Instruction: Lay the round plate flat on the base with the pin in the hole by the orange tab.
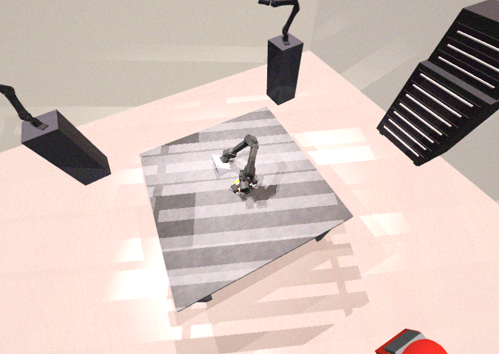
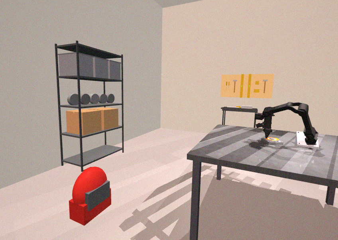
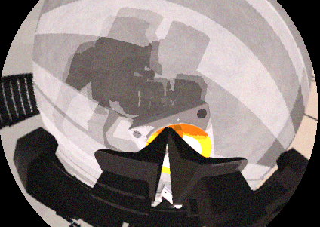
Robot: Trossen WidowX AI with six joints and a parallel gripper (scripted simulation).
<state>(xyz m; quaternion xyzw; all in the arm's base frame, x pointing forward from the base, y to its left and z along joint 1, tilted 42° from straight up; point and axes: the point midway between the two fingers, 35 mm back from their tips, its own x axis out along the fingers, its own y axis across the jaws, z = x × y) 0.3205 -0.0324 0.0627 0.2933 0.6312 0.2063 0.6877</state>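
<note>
The base lies 5 cm behind my gripper tip, 2 cm to the right of it and 2 cm below it.
</note>
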